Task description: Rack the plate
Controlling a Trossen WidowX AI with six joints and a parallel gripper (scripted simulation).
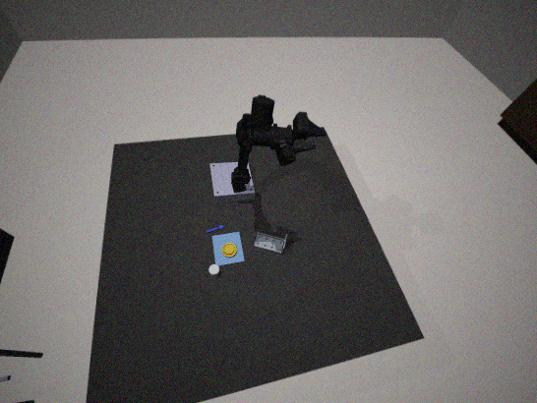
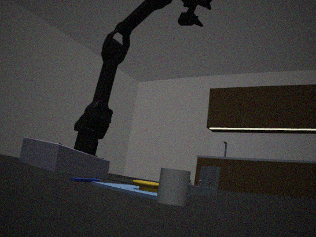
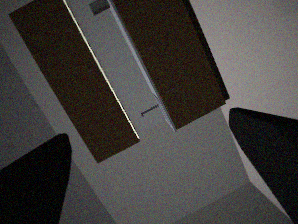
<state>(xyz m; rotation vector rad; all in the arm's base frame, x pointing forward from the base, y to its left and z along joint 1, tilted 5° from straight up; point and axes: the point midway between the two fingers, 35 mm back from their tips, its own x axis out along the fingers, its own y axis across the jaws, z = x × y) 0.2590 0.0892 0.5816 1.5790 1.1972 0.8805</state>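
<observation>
Right now my gripper tip is 610 mm above the yellow plate, 290 mm to the left of it and 10 mm short of it. The rest, counted from my gripper tip: blue spoon (620 mm below, 320 mm to the right, 120 mm behind); then grey dish rack (600 mm below, 100 mm to the right, 30 mm ahead); then light blue square mat (620 mm below, 300 mm to the right, 10 mm behind).
</observation>
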